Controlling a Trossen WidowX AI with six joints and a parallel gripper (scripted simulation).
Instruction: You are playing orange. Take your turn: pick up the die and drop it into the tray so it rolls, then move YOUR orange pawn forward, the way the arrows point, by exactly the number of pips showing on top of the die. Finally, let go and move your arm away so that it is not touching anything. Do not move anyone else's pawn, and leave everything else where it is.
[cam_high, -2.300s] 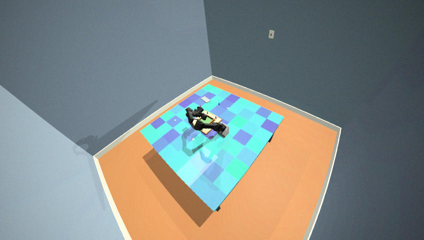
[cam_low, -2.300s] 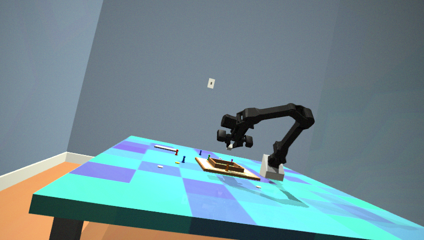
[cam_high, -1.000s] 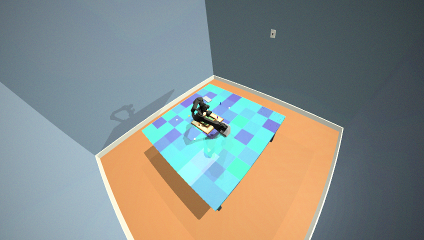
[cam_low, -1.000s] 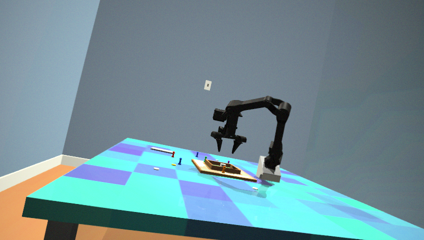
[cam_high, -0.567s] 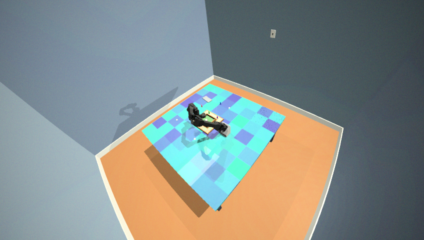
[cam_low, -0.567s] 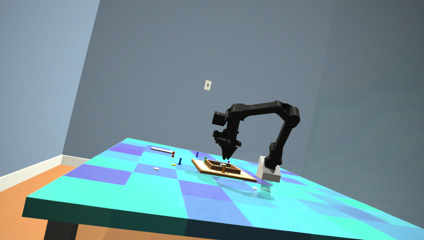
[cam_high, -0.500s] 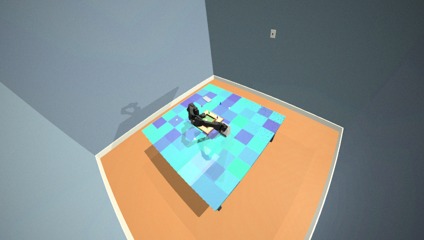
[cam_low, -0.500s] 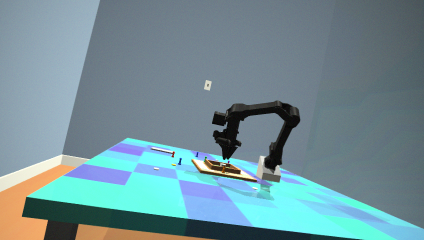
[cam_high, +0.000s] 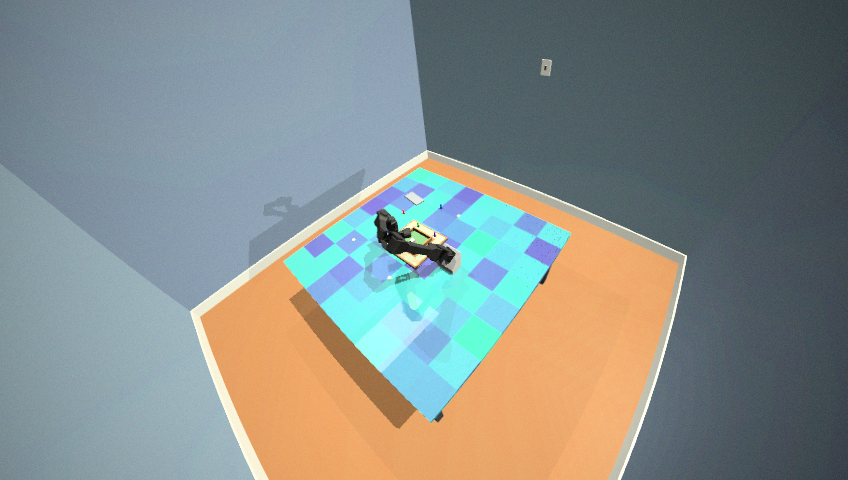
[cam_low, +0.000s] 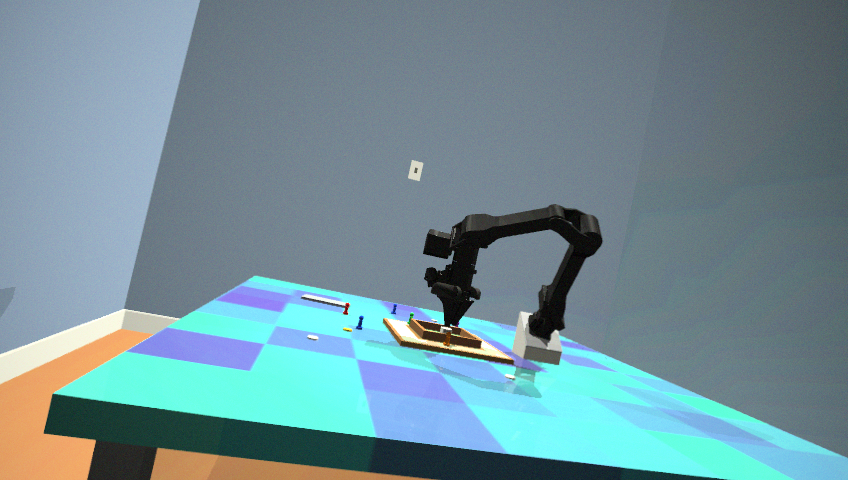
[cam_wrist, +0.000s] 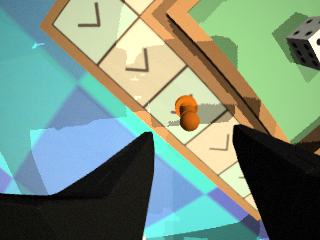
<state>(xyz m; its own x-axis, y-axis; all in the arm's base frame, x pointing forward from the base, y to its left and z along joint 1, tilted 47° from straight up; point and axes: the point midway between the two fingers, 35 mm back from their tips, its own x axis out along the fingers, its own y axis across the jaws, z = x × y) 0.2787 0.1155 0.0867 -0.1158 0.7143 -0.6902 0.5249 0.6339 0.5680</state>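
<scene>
The orange pawn is 3 cm below my gripper tip. Round my gripper tip: green felt tray 11 cm to the right, 5 cm below, 1 cm behind; then green pawn 21 cm to the right, 7 cm ahead, 3 cm below; then die 10 cm to the right, 3 cm below, 1 cm behind.
</scene>
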